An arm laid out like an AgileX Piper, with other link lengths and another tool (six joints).
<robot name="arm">
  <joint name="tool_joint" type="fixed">
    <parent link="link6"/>
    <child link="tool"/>
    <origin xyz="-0.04 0.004 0.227" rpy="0.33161 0 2.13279"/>
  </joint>
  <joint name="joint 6" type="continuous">
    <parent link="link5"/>
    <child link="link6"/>
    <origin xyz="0 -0.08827 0" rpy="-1.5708 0 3.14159"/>
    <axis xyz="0 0 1"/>
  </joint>
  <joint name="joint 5" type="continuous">
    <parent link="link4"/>
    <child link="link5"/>
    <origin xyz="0 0 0" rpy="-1.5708 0 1.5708"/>
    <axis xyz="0 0 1"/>
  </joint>
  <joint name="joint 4" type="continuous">
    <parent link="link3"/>
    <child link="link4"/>
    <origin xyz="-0.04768 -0.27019 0" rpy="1.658 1.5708 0"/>
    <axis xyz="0 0 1"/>
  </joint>
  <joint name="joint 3" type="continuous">
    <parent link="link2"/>
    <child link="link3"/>
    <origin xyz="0.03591 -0.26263 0" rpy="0 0 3.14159"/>
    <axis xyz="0 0 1"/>
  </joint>
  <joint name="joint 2" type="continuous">
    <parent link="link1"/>
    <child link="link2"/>
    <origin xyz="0 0 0" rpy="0 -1.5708 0"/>
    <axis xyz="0 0 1"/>
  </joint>
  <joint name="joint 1" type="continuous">
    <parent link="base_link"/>
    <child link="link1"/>
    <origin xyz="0 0 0.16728" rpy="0 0 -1.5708"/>
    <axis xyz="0 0 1"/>
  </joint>
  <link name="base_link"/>
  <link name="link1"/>
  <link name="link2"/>
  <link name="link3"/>
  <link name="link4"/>
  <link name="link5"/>
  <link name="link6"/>
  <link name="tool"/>
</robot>
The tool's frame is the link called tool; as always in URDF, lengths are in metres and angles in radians. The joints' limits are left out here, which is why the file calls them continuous.
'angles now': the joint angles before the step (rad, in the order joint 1, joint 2, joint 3, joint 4, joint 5, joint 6). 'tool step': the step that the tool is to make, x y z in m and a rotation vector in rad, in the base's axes. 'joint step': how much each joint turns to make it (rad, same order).
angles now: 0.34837 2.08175 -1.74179 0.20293 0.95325 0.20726
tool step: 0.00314 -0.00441 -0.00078 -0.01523 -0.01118 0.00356
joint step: -0.00001 0.00029 0.00005 -0.01843 -0.00575 -0.00003
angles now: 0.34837 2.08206 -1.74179 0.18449 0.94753 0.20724
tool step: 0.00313 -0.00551 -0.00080 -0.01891 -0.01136 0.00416
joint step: -0.00001 -0.00001 0.00001 -0.02246 -0.00440 0.00078
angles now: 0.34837 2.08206 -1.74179 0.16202 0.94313 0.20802
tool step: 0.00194 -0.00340 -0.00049 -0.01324 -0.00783 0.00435
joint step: 0.00091 0.00002 -0.00002 -0.01551 -0.00287 0.00002
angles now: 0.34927 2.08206 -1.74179 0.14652 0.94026 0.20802
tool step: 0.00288 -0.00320 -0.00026 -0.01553 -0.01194 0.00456
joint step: 0.00308 0.00000 -0.00019 -0.02026 -0.00607 0.00303
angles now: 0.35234 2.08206 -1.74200 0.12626 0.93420 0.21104
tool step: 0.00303 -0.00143 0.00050 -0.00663 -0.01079 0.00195
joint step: 0.00111 0.00000 -0.00084 -0.01045 -0.00714 0.00102
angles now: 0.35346 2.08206 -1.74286 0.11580 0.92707 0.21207
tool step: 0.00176 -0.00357 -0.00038 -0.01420 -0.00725 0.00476
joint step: 0.00107 0.00001 -0.00003 -0.01638 -0.00189 0.00022
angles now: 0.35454 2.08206 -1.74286 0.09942 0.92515 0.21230
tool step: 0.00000 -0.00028 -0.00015 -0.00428 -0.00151 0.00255
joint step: 0.00210 0.00002 -0.00003 -0.00504 0.00001 0.00088
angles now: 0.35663 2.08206 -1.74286 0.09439 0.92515 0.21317
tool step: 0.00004 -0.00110 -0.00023 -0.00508 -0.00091 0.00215
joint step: 0.00075 -0.00001 0.00001 -0.00526 0.00092 -0.00001
